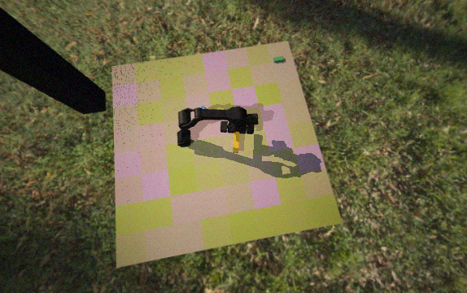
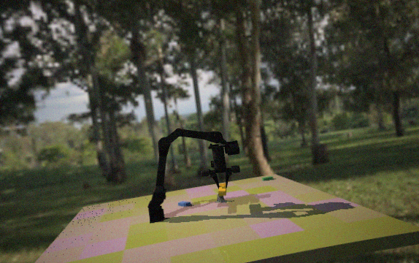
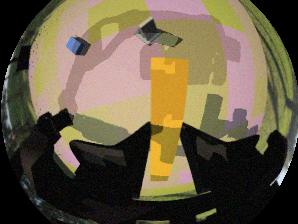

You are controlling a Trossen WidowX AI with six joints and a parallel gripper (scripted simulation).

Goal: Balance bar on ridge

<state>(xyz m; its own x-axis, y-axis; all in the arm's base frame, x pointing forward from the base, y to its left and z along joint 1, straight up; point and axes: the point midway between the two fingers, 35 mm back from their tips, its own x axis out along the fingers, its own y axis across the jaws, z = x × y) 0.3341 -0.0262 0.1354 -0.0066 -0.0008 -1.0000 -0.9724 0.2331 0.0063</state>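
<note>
My gripper tip is now 10 mm past the yellow bar and 30 mm to the left of it. Also, from my gripper tip: small blue block 180 mm behind, 220 mm to the left, 90 mm below; then small green block 410 mm ahead, 530 mm to the left, 90 mm below.
</note>
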